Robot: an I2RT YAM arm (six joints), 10 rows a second.
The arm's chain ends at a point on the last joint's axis. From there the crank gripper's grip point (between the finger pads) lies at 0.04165 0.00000 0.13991 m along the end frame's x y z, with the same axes.
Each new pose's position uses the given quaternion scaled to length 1; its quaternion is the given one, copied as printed.
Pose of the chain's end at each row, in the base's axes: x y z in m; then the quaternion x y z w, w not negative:
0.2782 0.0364 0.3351 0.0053 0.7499 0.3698 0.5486
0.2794 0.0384 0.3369 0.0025 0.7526 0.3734 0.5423
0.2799 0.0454 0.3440 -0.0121 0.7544 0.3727 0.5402
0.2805 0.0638 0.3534 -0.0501 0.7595 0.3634 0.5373
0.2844 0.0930 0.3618 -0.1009 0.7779 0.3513 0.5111
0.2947 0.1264 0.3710 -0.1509 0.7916 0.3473 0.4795
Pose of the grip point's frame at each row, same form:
0.3773 0.1304 0.2836 0.0053 0.7499 0.3698 0.5486
0.3767 0.1337 0.2844 0.0025 0.7526 0.3734 0.5423
0.3753 0.1419 0.2903 -0.0121 0.7544 0.3727 0.5402
0.3722 0.1616 0.2957 -0.0501 0.7595 0.3634 0.5373
0.3667 0.1923 0.2935 -0.1009 0.7779 0.3513 0.5111
0.3657 0.2275 0.2932 -0.1509 0.7916 0.3473 0.4795

